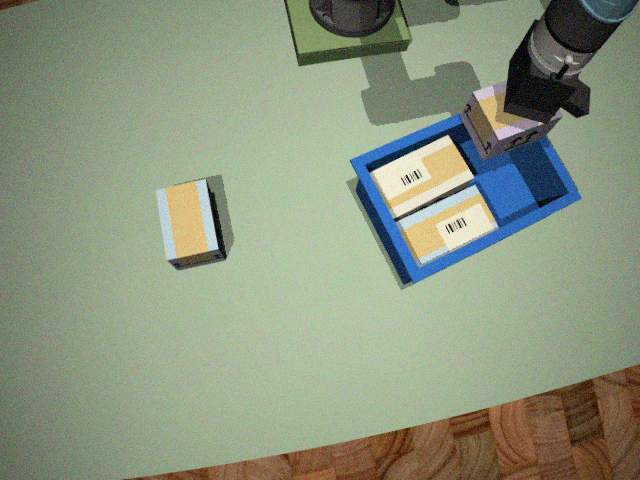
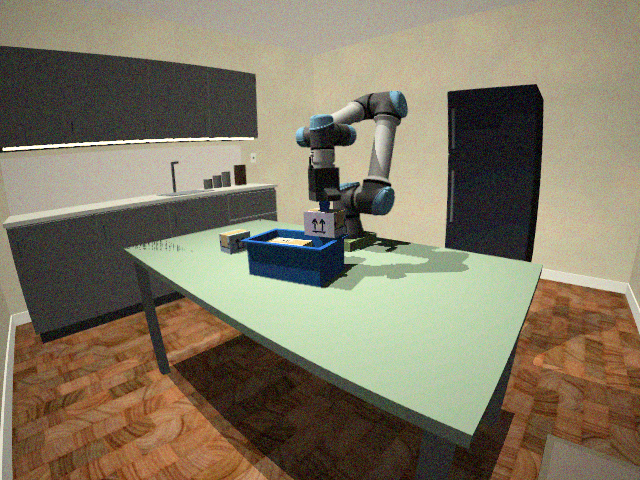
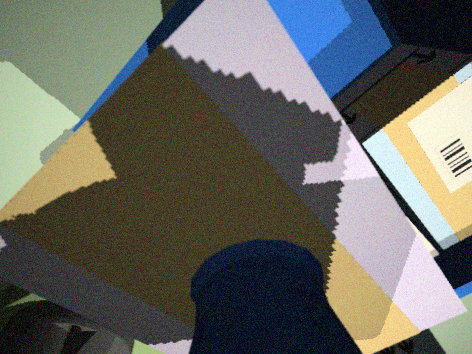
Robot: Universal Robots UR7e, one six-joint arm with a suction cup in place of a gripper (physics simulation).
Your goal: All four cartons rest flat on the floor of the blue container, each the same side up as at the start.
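Places are measured from the arm's base along level axes (x ahead, y left, z up), in centimetres.
Where they show: hand at its tool point: (image 2: 324, 214) (image 3: 251, 251); arm's base at its link origin: (image 1: 350, 3) (image 3: 73, 338).
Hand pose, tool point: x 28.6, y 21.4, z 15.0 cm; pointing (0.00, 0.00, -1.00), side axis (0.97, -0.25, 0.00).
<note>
Each offset is from my tool point to the centre of the thing. Level surfaces: height alone.
My suction gripper (image 2: 324, 206) (image 3: 257, 290) is shut on the top of a lilac and orange carton {dx +0.0, dy -0.1, dz -2.6 cm} (image 1: 488, 111) (image 2: 318, 223) (image 3: 250, 45). The carton hangs level, its arrows pointing up, over the end of the blue container {dx +8.2, dy -5.8, dz -13.2 cm} (image 1: 498, 237) (image 2: 294, 262) nearer the robot base. Its underside is near rim height; the exact gap is hidden. A cream and orange carton {dx +6.8, dy -12.7, dz -14.1 cm} (image 1: 444, 165) and a light-blue and orange carton {dx +14.7, dy -9.3, dz -14.2 cm} (image 1: 449, 227) (image 3: 430, 170) lie side by side in the container, barcodes up. Another light-blue and orange carton {dx +12.6, dy -47.8, dz -15.3 cm} (image 1: 188, 222) (image 2: 234, 241) stands on the table, outside the container.
The green base block (image 1: 356, 51) (image 2: 360, 242) of the robot stands on the pale green table {dz -19.2 cm} (image 1: 289, 335) (image 2: 392, 320) near the container. Kitchen cabinets (image 2: 103, 258) and a dark fridge (image 2: 493, 170) stand beyond the table.
</note>
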